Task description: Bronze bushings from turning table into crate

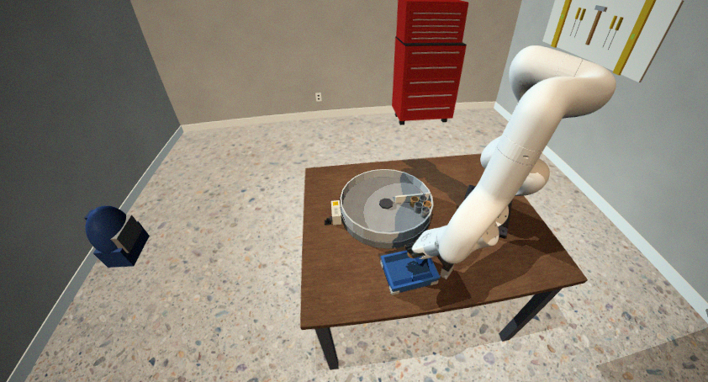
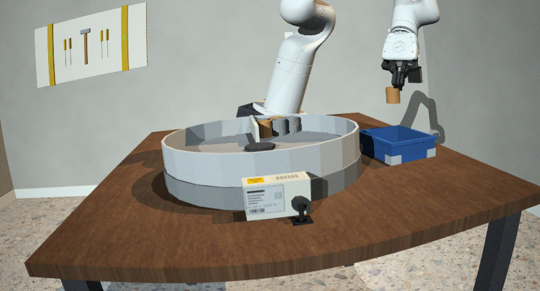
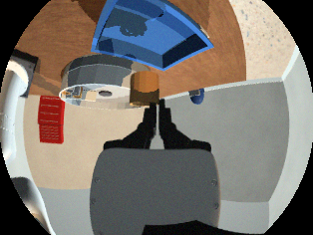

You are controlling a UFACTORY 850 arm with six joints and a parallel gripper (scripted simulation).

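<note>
The blue crate is 10 mm behind my hand, 10 mm to the right of it and 160 mm below it. The rest, counted from my hand: grey turning table 10 mm ahead, 350 mm to the right, 130 mm below.
</note>
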